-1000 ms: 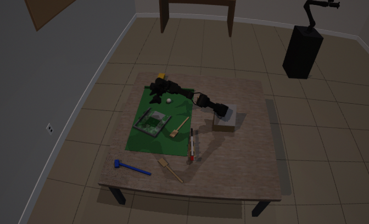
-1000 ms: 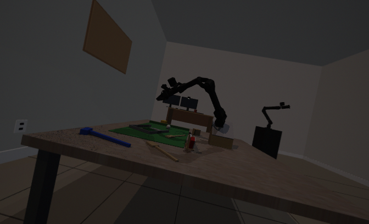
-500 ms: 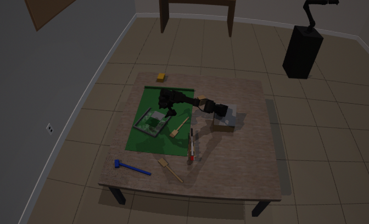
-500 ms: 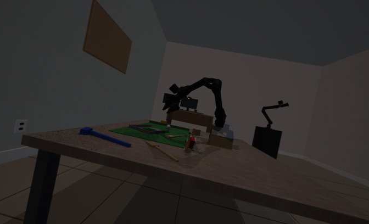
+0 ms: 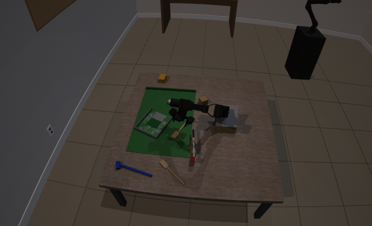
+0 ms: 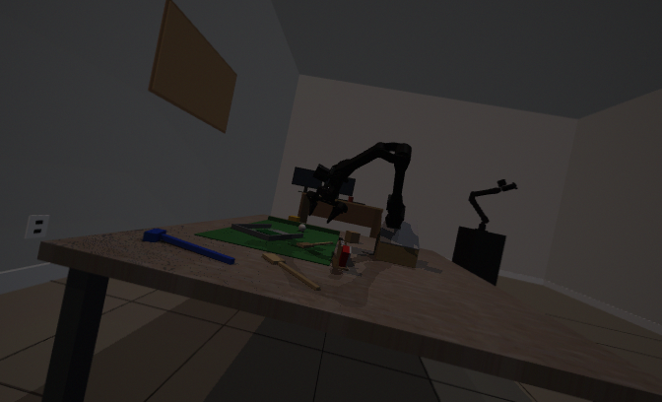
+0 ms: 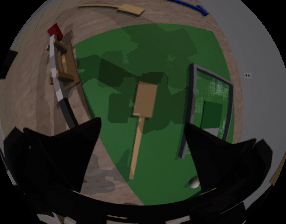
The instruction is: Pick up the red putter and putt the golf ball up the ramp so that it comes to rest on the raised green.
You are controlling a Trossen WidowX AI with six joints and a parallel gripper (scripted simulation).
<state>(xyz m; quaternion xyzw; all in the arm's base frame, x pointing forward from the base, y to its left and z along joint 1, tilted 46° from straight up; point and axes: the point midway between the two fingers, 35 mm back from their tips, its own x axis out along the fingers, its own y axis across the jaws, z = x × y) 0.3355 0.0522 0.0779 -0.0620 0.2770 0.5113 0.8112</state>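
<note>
The tan block lies 35 cm to the right of my gripper tip, 21 cm behind it and 9 cm below it. Round my gripper tip: white golf ball: 35 cm to the right, 10 cm below, 9 cm ahead; then yellow block: 69 cm to the right, 18 cm ahead, 10 cm below; then blue putter: 33 cm to the left, 33 cm ahead, 11 cm below.
</note>
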